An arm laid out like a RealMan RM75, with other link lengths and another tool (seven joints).
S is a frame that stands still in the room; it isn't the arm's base.
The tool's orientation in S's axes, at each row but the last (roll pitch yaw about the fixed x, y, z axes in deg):
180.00, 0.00, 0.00
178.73, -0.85, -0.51
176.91, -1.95, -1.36
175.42, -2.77, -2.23
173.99, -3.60, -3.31
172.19, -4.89, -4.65
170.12, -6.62, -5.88
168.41, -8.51, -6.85
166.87, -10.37, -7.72
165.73, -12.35, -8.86
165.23, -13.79, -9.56
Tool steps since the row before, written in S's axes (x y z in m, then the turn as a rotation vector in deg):
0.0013, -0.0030, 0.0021, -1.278, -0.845, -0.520
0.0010, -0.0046, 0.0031, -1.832, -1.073, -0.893
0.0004, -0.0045, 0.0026, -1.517, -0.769, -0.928
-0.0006, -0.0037, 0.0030, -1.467, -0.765, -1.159
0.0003, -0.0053, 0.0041, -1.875, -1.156, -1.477
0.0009, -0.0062, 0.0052, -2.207, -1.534, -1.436
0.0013, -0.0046, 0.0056, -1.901, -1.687, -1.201
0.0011, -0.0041, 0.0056, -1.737, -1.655, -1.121
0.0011, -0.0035, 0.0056, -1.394, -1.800, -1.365
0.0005, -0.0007, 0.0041, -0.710, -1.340, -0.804
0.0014, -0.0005, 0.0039, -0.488, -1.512, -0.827
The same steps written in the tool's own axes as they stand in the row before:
0.0013, 0.0030, -0.0021, -1.278, 0.845, 0.520
0.0011, 0.0047, -0.0030, -1.835, 1.070, 0.890
0.0006, 0.0046, -0.0023, -1.529, 0.756, 0.919
-0.0003, 0.0039, -0.0027, -1.490, 0.732, 1.150
0.0009, 0.0057, -0.0035, -1.894, 1.113, 1.485
0.0018, 0.0067, -0.0042, -2.190, 1.522, 1.474
0.0024, 0.0053, -0.0045, -1.845, 1.674, 1.302
0.0024, 0.0049, -0.0044, -1.676, 1.635, 1.236
0.0025, 0.0044, -0.0043, -1.367, 1.661, 1.556
0.0015, 0.0016, -0.0036, -0.656, 1.222, 1.012
0.0024, 0.0011, -0.0033, -0.421, 1.329, 1.124

